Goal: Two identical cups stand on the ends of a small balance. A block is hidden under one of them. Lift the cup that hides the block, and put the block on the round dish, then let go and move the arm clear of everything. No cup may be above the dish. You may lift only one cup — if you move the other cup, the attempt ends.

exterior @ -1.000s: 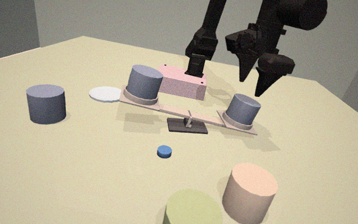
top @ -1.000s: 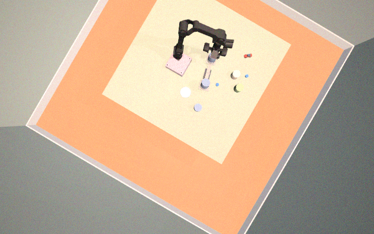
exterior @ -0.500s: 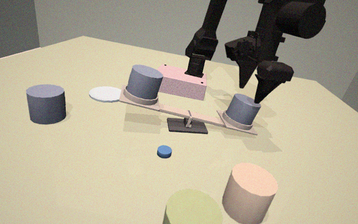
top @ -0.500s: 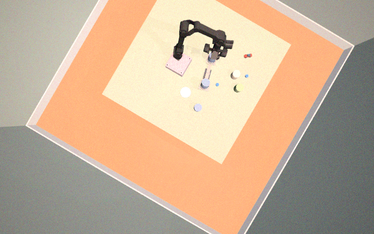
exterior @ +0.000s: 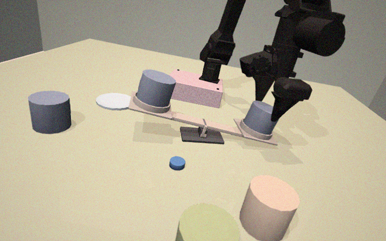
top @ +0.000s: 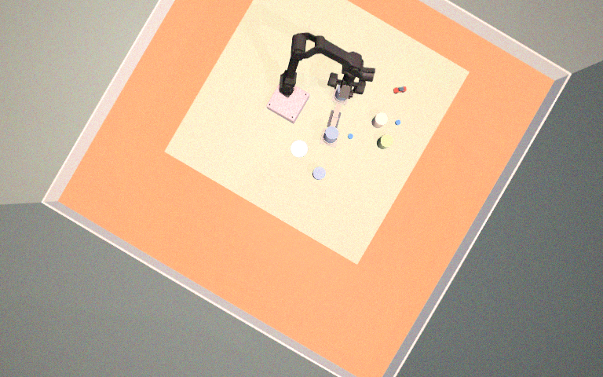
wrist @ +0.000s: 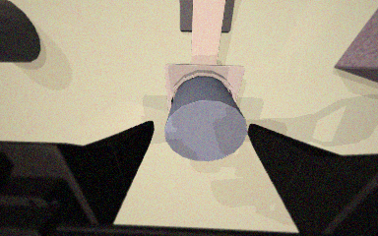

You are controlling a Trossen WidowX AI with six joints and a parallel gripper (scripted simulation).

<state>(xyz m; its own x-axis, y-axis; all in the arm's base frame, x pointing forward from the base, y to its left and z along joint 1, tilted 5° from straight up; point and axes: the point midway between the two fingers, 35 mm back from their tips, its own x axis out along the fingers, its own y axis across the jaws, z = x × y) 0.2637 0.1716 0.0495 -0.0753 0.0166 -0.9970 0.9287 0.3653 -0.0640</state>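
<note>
The grey block lies 40 mm below my gripper tip. Also, from my gripper tip: green cylinder 370 mm ahead, 60 mm to the right, 40 mm below; then red toy car 250 mm ahead, 230 mm to the left, 70 mm below; then peach cylinder 250 mm ahead, 40 mm below, 10 mm to the right.
</note>
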